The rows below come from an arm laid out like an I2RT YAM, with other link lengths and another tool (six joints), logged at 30 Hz.
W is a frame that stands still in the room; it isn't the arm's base.
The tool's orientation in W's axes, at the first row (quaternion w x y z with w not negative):
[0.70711 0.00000 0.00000 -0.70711]
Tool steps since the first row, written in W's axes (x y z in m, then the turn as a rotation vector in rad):
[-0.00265 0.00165 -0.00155 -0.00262 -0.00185 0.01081]
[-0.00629 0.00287 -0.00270 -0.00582 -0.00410 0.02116]
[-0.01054 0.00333 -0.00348 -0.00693 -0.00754 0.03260]
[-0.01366 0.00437 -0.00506 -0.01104 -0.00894 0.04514]
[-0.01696 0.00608 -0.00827 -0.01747 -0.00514 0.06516]
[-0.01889 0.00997 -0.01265 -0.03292 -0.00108 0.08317]
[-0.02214 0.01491 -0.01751 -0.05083 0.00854 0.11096]
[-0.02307 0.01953 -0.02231 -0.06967 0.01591 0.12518]
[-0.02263 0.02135 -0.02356 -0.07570 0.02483 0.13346]
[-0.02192 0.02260 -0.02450 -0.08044 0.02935 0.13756]
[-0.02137 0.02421 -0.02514 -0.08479 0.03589 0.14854]
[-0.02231 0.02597 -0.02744 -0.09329 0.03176 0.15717]
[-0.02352 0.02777 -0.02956 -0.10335 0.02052 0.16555]
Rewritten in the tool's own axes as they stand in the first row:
[-0.00165 -0.00265 -0.00155 0.00185 -0.00262 0.01081]
[-0.00287 -0.00629 -0.00270 0.00410 -0.00582 0.02116]
[-0.00333 -0.01054 -0.00348 0.00754 -0.00693 0.03260]
[-0.00437 -0.01366 -0.00506 0.00894 -0.01104 0.04514]
[-0.00608 -0.01696 -0.00827 0.00514 -0.01747 0.06516]
[-0.00997 -0.01889 -0.01265 0.00108 -0.03292 0.08317]
[-0.01491 -0.02214 -0.01751 -0.00854 -0.05083 0.11096]
[-0.01953 -0.02307 -0.02231 -0.01591 -0.06967 0.12518]
[-0.02135 -0.02263 -0.02356 -0.02483 -0.07570 0.13346]
[-0.02260 -0.02192 -0.02450 -0.02935 -0.08044 0.13756]
[-0.02421 -0.02137 -0.02514 -0.03589 -0.08479 0.14854]
[-0.02597 -0.02231 -0.02744 -0.03176 -0.09329 0.15717]
[-0.02777 -0.02352 -0.02956 -0.02052 -0.10335 0.16555]

